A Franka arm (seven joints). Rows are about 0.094 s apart.
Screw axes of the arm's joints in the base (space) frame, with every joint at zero. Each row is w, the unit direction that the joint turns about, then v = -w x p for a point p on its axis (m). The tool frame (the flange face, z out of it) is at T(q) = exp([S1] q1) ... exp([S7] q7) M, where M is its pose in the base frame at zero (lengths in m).
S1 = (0, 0, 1, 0, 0, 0)
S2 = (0, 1, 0, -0.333, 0, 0)
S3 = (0, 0, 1, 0, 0, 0)
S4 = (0, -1, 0, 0.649, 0, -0.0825)
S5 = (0, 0, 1, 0, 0, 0)
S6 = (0, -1, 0, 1.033, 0, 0)
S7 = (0, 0, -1, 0, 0.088, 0)
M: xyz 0.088 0 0.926 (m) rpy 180 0 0 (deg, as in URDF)
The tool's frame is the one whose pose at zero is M.
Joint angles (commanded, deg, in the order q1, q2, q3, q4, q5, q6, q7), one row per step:
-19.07 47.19 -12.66 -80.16 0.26 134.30 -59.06
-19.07 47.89 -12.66 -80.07 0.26 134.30 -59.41
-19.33 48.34 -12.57 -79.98 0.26 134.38 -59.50
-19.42 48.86 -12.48 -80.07 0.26 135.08 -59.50
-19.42 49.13 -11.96 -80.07 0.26 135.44 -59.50
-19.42 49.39 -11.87 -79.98 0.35 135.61 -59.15
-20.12 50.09 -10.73 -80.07 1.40 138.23 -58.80
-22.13 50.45 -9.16 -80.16 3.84 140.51 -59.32
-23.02 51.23 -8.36 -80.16 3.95 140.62 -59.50
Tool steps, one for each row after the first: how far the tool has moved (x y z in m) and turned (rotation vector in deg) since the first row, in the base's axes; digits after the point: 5 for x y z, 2 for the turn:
-0.00077 0.00032 -0.00825 0.17 0.65 0.36
-0.00225 -0.00168 -0.01331 0.30 0.92 0.27
-0.00268 -0.00183 -0.01961 0.26 0.86 0.34
-0.00021 0.00281 -0.02329 0.55 0.67 0.74
0.00039 0.00363 -0.02577 0.65 0.56 0.44
0.00356 0.00521 -0.03261 1.24 -1.83 -0.16
0.00044 -0.00455 -0.03596 2.91 -4.81 -1.99
-0.00304 -0.00687 -0.04681 3.76 -4.43 -2.31

